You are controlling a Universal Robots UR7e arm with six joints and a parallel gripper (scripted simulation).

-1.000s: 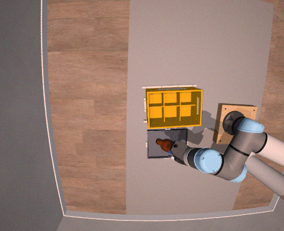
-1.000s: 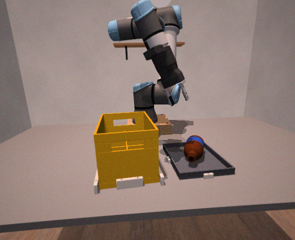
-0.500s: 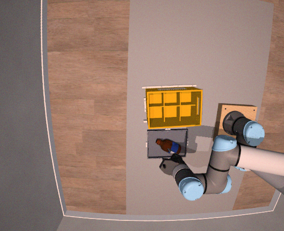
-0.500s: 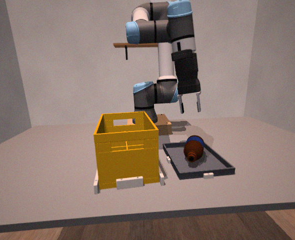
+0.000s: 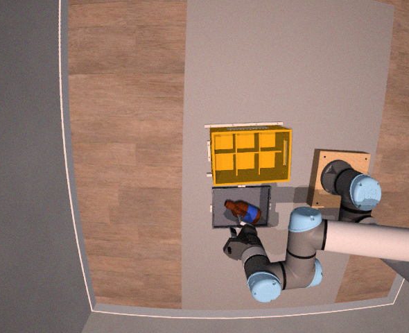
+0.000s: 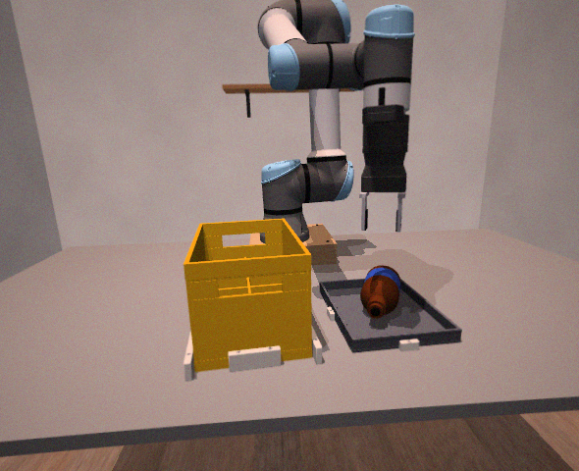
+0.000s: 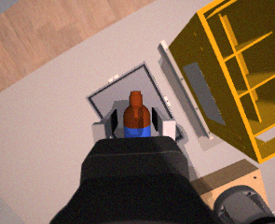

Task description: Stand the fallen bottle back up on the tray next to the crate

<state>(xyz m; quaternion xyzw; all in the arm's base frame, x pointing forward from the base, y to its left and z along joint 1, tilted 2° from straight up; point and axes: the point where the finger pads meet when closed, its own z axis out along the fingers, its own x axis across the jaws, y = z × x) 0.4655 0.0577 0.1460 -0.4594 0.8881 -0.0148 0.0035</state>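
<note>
The brown bottle lies 160 mm below my hand, 40 mm behind it and 30 mm to the left of it. The rest, counted from my hand: yellow crate 230 mm to the right, 120 mm below, 90 mm behind; then dark grey tray 190 mm below, 40 mm behind, 30 mm to the left.
</note>
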